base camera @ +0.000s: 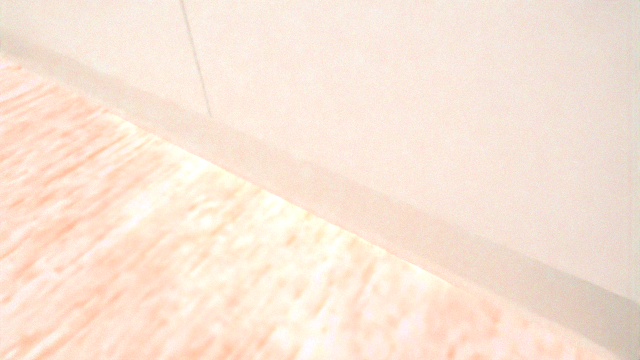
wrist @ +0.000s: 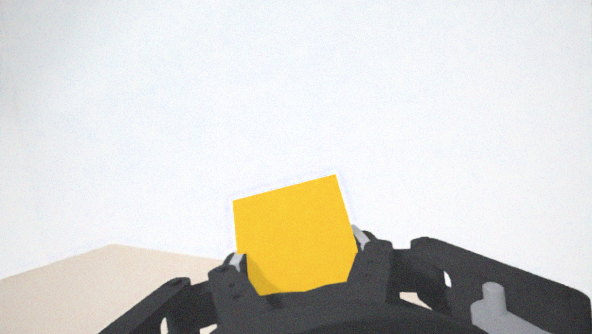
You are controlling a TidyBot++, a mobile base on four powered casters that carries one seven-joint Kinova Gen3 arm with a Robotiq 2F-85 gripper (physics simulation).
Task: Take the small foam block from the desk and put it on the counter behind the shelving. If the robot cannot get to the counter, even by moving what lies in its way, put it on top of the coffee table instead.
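Places are measured from the arm's base along level axes (x ahead, y left, z up), in metres.
Where they show: gripper, fingertip midpoint: (wrist: 300,248).
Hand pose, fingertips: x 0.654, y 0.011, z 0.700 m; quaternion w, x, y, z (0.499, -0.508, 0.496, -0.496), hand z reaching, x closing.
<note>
After its pixels a point has its place.
The small foam block (wrist: 291,215) {z 0.725, x 0.633, y 0.013 m} is yellow and sits between the fingertips in the lower middle of the wrist view. My gripper (wrist: 300,248) {z 0.700, x 0.654, y 0.011 m} is shut on it, with a fingertip against each side. The block looks slightly turned, and its lower end is close to the dark gripper body. The desk, the shelving and the coffee table cannot be made out in either view. I cannot tell whether any surface in view belongs to the counter.
In the base camera view a pale flat panel (base camera: 400,125) {z -0.177, x 0.294, y -0.050 m} with a thin vertical seam stands close ahead, above a greyer base strip (base camera: 320,190) {z -0.346, x 0.398, y 0.002 m} running diagonally. The washed-out wood floor (base camera: 150,260) {z -0.397, x 0.337, y 0.202 m} meets it. In the wrist view a beige surface (wrist: 115,285) {z 0.513, x 1.108, y 0.473 m} lies below a large white area.
</note>
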